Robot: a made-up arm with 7 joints. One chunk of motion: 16 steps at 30 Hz.
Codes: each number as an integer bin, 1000 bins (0 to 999) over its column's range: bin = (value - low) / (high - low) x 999, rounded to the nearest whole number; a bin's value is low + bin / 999 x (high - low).
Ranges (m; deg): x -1.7..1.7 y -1.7..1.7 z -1.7..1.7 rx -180..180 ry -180..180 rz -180..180
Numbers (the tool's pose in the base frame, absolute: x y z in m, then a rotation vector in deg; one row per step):
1: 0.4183 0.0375 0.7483 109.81 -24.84 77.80
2: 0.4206 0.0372 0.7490 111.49 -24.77 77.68
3: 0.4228 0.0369 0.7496 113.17 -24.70 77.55
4: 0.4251 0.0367 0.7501 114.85 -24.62 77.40
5: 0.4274 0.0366 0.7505 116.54 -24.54 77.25
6: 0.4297 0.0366 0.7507 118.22 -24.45 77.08
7: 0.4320 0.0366 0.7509 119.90 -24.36 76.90
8: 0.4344 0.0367 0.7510 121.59 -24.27 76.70
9: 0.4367 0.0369 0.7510 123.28 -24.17 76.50
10: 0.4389 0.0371 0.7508 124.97 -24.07 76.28
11: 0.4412 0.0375 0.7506 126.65 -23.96 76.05
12: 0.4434 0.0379 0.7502 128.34 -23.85 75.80
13: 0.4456 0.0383 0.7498 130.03 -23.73 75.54
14: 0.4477 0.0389 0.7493 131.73 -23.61 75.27
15: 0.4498 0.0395 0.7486 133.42 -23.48 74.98
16: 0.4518 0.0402 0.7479 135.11 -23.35 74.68
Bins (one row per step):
1: 622 511 719 804 431 715
2: 623 510 720 809 431 715
3: 624 510 720 814 431 715
4: 624 510 720 818 431 714
5: 625 510 720 823 431 714
6: 626 510 720 828 432 713
7: 626 510 720 832 432 713
8: 627 510 720 837 432 712
9: 628 510 720 842 432 712
10: 628 510 720 846 433 711
11: 629 511 720 851 433 711
12: 630 511 720 856 433 710
13: 630 511 720 860 434 709
14: 631 511 720 865 434 708
15: 632 511 719 870 434 708
16: 632 511 719 874 435 707

